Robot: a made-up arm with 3 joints. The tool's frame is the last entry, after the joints.
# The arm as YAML. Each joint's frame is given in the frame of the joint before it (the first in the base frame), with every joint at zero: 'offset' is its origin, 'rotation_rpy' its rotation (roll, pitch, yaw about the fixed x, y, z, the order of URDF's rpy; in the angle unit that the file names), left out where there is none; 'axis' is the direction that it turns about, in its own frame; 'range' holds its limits. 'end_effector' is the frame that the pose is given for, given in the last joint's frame.
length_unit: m
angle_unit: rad
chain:
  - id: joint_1
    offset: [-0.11, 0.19, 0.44]
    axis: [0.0, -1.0, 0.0]
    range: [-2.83, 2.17]
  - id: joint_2
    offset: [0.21, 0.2, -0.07]
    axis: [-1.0, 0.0, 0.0]
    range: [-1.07, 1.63]
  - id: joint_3
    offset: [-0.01, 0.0, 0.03]
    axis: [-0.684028, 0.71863, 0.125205]
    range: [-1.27, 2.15]
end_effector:
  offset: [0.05, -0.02, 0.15]
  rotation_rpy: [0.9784, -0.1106, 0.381]
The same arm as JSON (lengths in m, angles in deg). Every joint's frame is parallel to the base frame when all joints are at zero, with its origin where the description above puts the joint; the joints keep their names.
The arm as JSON. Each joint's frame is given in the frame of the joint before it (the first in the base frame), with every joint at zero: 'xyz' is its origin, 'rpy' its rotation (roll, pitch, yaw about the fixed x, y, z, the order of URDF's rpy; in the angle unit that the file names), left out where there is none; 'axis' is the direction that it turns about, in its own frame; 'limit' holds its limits. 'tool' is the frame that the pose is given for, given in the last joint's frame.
{"units": {"length": "m", "angle": "deg"}, "joints": [{"name": "joint_1", "type": "revolute", "origin": {"xyz": [-0.11, 0.19, 0.44]}, "axis": [0.0, -1.0, 0.0], "limit": {"lower": -162.15, "upper": 124.33}}, {"name": "joint_2", "type": "revolute", "origin": {"xyz": [0.21, 0.2, -0.07]}, "axis": [-1.0, 0.0, 0.0], "limit": {"lower": -61.31, "upper": 93.39}}, {"name": "joint_3", "type": "revolute", "origin": {"xyz": [-0.01, 0.0, 0.03]}, "axis": [-0.684028, 0.71863, 0.125205], "limit": {"lower": -72.77, "upper": 123.19}}], "tool": {"origin": {"xyz": [0.05, -0.02, 0.15], "rpy": [56.06, -6.34, 21.83]}}}
